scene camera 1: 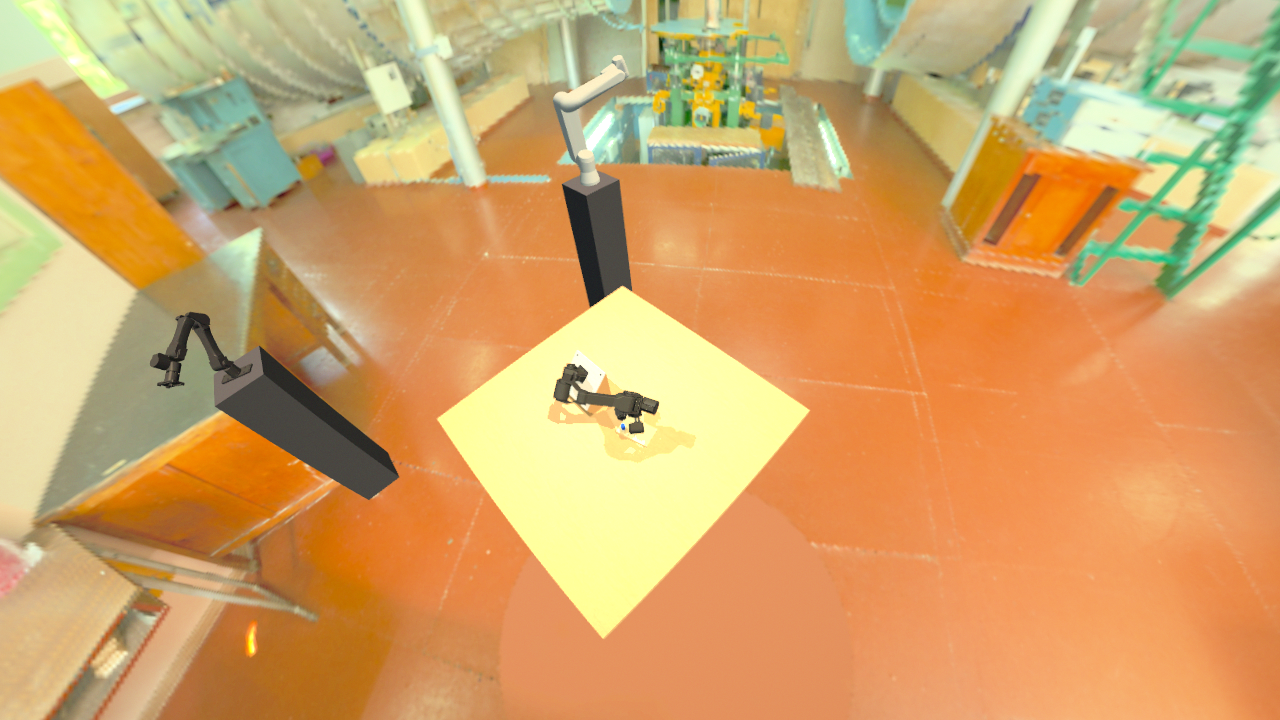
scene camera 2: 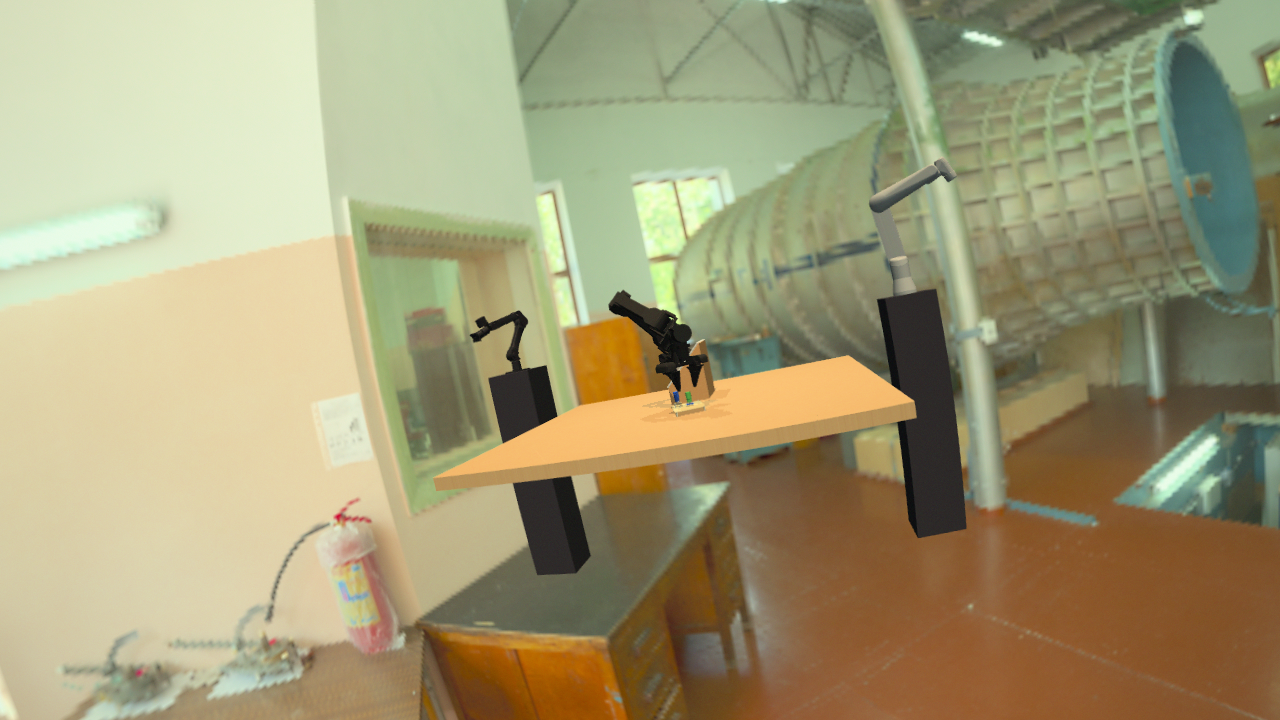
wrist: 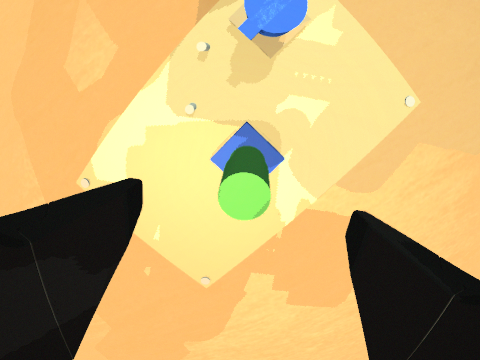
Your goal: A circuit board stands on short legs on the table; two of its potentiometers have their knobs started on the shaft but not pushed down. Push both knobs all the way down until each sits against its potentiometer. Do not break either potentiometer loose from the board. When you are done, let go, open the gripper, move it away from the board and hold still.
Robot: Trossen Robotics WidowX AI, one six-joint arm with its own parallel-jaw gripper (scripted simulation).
My gripper (scene camera 2: 687,389) is open and holds nothing. I also see a green knob (wrist: 244,193).
My gripper also shows in the wrist view (wrist: 247,209).
